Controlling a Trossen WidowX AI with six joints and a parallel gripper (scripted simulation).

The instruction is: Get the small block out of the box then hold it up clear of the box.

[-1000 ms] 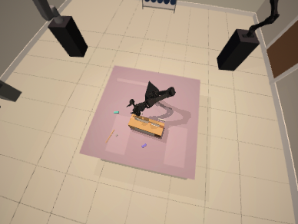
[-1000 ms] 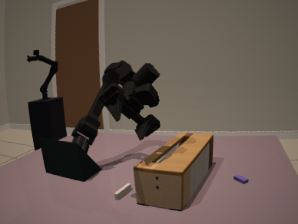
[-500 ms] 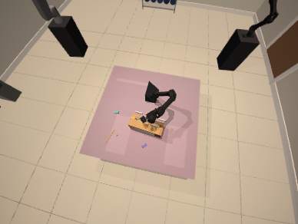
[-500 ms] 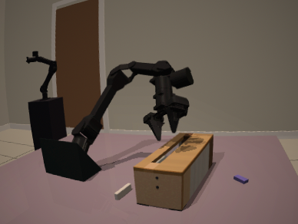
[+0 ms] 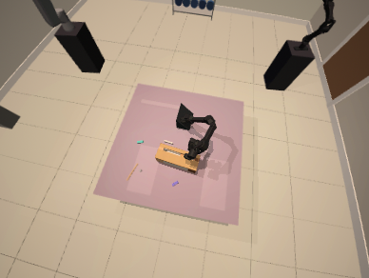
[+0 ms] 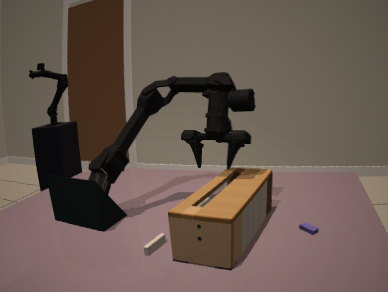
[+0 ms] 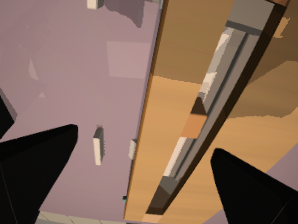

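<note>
Right now the brown block is 70 mm below my gripper tip, 40 mm to the right of it and 30 mm ahead of it. The rest, counted from my gripper tip: wooden box: 100 mm below, 70 mm to the right, 10 mm ahead; then purple piece: 270 mm ahead, 150 mm below, 80 mm to the right; then teal piece: 480 mm to the right, 150 mm below, 100 mm behind.
</note>
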